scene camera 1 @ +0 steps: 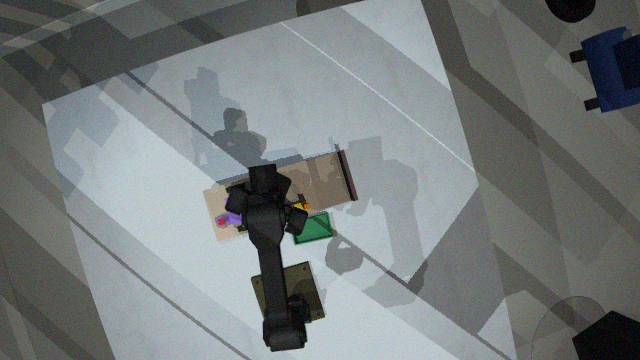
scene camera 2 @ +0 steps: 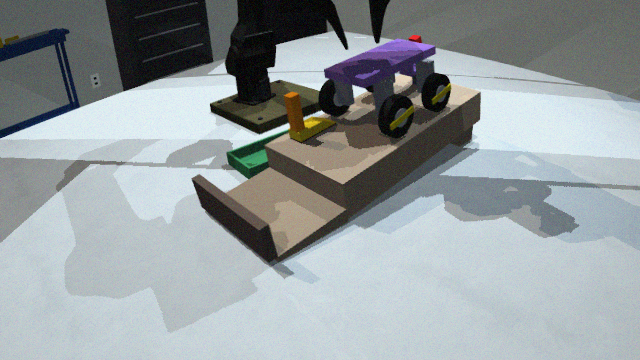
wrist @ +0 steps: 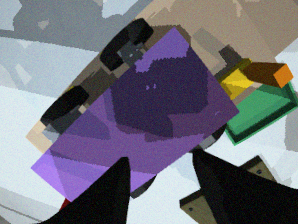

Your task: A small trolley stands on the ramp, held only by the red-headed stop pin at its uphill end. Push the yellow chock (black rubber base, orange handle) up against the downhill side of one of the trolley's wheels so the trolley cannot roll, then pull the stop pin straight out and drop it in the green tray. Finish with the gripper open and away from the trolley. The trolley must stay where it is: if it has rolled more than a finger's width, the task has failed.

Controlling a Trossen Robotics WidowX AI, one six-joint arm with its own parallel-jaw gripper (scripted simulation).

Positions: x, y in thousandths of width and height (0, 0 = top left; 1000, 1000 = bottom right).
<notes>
I see my gripper (scene camera 1: 415, 579), a yellow chock (scene camera 2: 470, 362), a purple trolley (wrist: 565, 462) and a dark end wall (scene camera 2: 401, 649).
The yellow chock is seen too in the wrist view (wrist: 827, 324). My gripper is seen too in the wrist view (wrist: 542, 712).
</notes>
